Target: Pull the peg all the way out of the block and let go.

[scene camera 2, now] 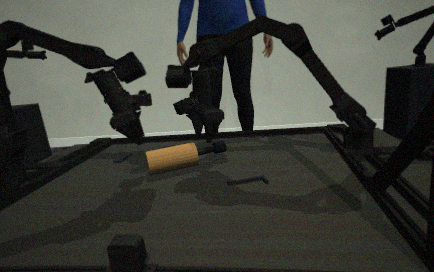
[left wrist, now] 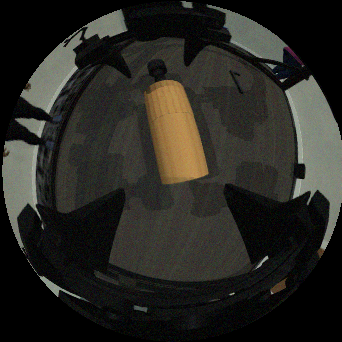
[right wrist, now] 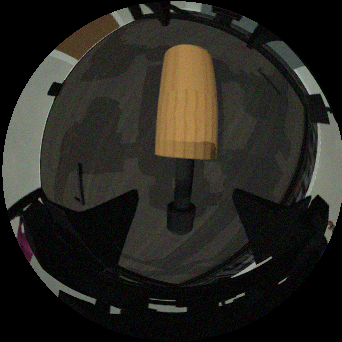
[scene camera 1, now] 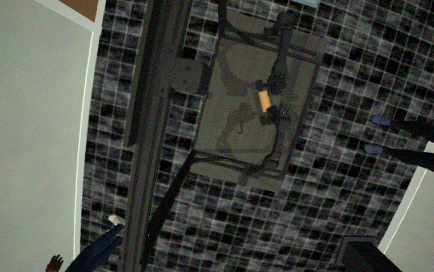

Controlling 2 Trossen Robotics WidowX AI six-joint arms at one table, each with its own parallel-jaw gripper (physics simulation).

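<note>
The block, an orange-brown wooden cylinder, lies on its side on the table. The dark peg sticks out of one end, its wide head outward and part of its shaft showing; how deep it reaches inside is hidden. My left gripper is open and empty, above and beyond the block's plain end. My right gripper is open and empty above the peg, its fingertips on either side of the peg in the right wrist view, not touching it.
A dark L-shaped rod lies on the table near the peg. Another thin dark piece lies beyond the block. A dark box-shaped part stands at the table's near edge in scene camera 2. Dark rails border the table.
</note>
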